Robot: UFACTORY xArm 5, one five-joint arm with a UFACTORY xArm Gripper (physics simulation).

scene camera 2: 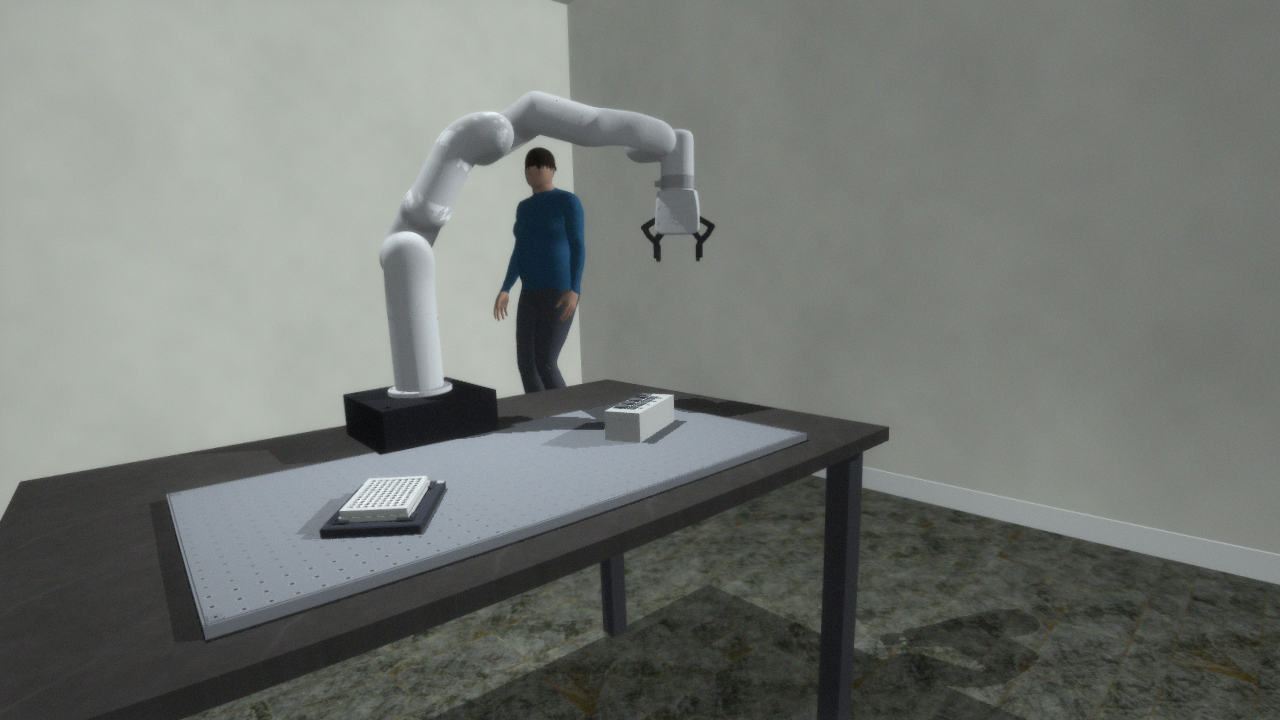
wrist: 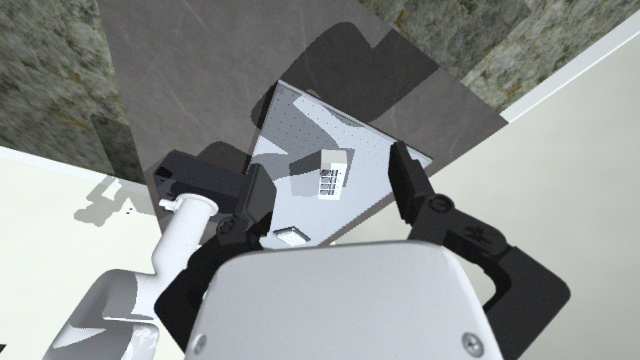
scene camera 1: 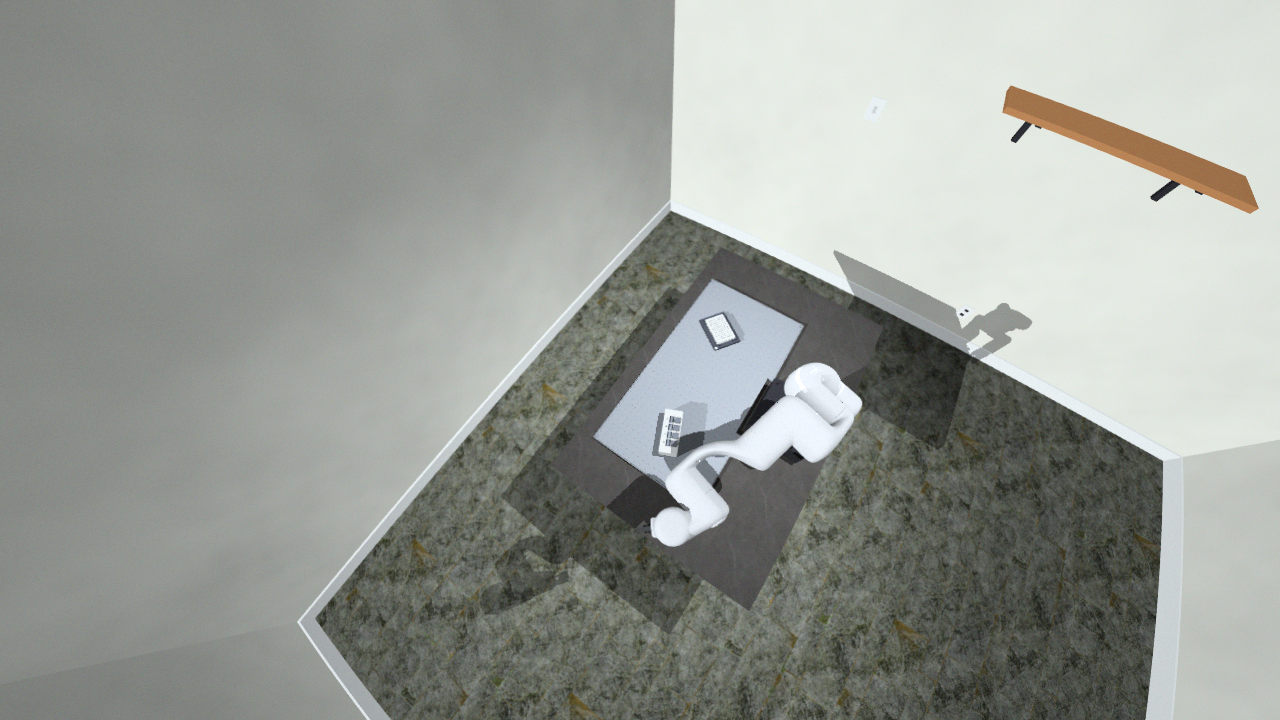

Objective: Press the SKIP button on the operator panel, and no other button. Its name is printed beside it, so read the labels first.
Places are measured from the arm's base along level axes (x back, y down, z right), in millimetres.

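Pixels of known places: gripper, fingertip midpoint: [scene camera 2: 678, 261] [wrist: 326, 167]; arm's base, link origin: [scene camera 2: 420, 391] [wrist: 198, 204].
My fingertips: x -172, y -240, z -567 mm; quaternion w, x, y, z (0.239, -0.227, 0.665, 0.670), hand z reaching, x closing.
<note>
For each thing: its middle in the pictures, then the offset to it from my fingertips. Level surfaces: height alone.
- operator panel, body centre: [scene camera 2: 641, 415] [wrist: 330, 177] [scene camera 1: 670, 432] dy +286, dx -173, dz +288 mm
- white well plate, body centre: [scene camera 2: 387, 497] [scene camera 1: 720, 329] [wrist: 292, 238] dy +295, dx -237, dz +797 mm
- grey board, surface height: dy +313 mm
- dark table, surface height: dy +326 mm
The operator panel [scene camera 1: 671, 432] [scene camera 2: 655, 417] [wrist: 340, 156] is a white box with a row of several dark buttons and printed labels on its top. It stands on the grey perforated board near one end. The labels are too small to read in these views, so I cannot tell which button is SKIP. My gripper [scene camera 2: 678, 257] [wrist: 326, 167] is open and empty, pointing down, high above the table. In the wrist view the panel shows between the two fingers, far below them. In scene camera 1 the fingers are hidden under the arm.
A white well plate [scene camera 1: 718, 329] [scene camera 2: 386, 497] [wrist: 292, 236] lies on a dark holder at the board's other end. The grey board [scene camera 1: 662, 376] [scene camera 2: 501, 501] lies on the dark table [scene camera 1: 760, 555] [scene camera 2: 80, 528]. The arm's black base [scene camera 2: 420, 418] [wrist: 200, 175] stands beside the board. A person [scene camera 2: 547, 237] stands behind the table.
</note>
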